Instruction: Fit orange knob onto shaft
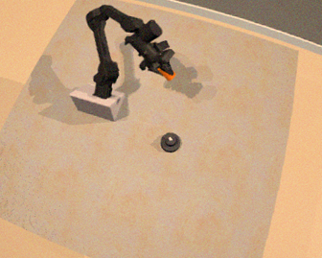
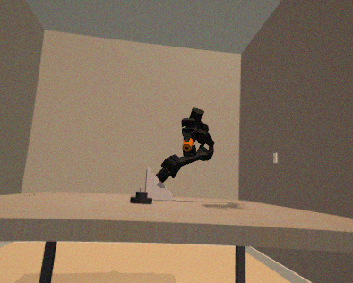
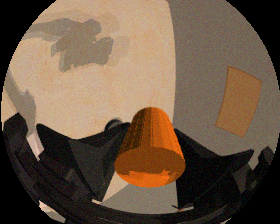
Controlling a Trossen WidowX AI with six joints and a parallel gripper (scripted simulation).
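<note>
My gripper tip is now 3 cm past the orange knob, 1 cm to the right of it and 2 cm below it. Also, from my gripper tip: round dark pedestal: 8 cm ahead, 17 cm to the right, 21 cm below.
</note>
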